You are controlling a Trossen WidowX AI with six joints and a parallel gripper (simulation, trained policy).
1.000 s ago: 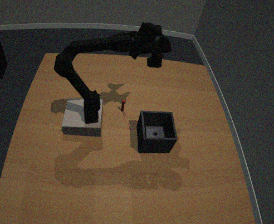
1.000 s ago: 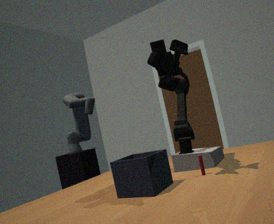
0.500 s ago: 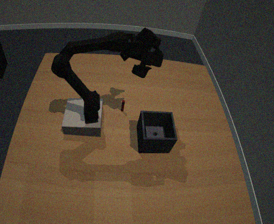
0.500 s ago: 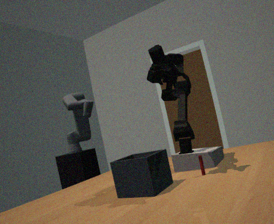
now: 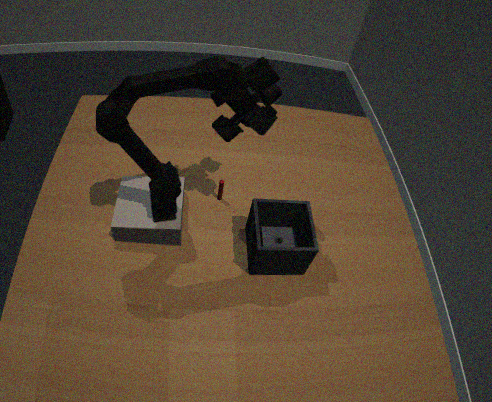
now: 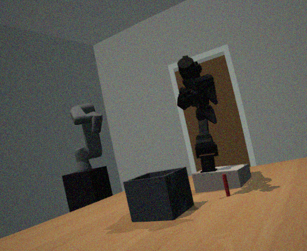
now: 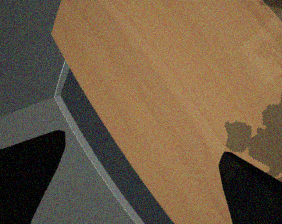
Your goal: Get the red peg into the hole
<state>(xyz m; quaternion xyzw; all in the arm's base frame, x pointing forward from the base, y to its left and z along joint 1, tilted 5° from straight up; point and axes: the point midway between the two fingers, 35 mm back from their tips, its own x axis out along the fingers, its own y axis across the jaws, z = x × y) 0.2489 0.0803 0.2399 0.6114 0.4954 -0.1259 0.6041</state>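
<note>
Right now the red peg is 250 mm below my gripper tip, 70 mm behind it and 30 mm to the right of it. From my gripper tip the other things lie so: light grey plate 250 mm below, 240 mm to the right, 40 mm ahead.
</note>
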